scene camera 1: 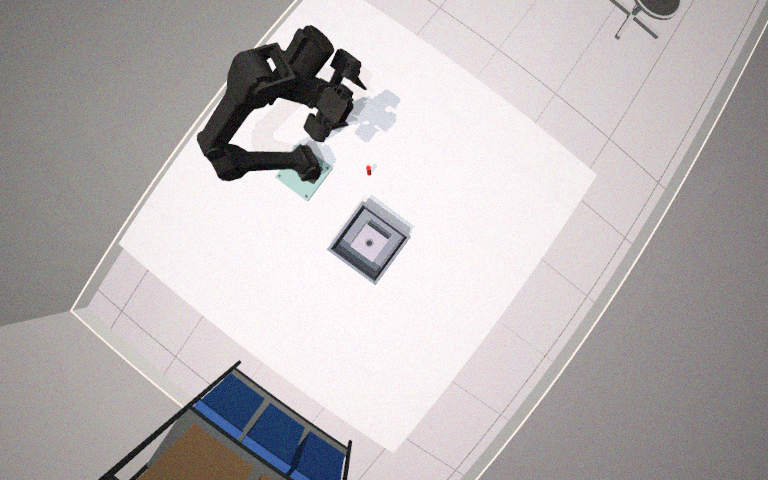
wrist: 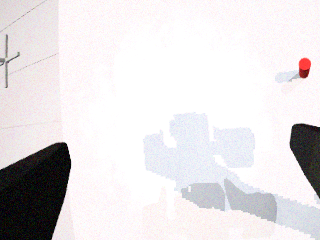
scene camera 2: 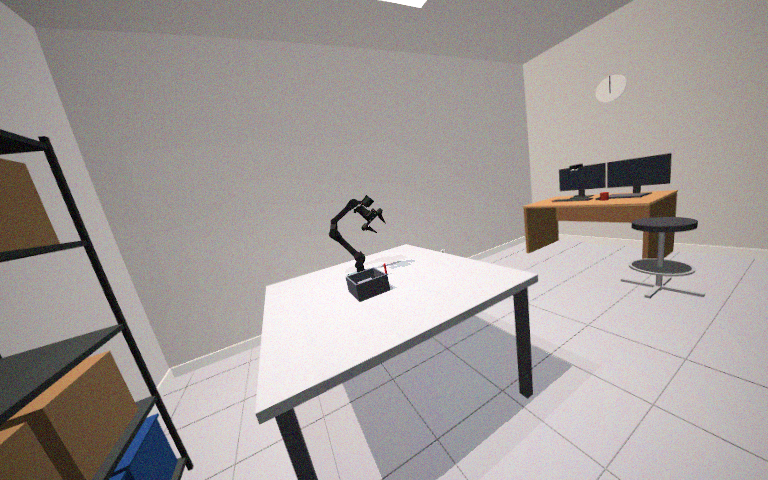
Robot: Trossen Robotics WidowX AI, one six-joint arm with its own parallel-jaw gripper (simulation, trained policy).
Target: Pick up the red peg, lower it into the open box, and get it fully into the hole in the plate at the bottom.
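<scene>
My gripper is here in what I see, and the wrist view shows it as well. There is a pale plate too, and a dark grey box.
</scene>
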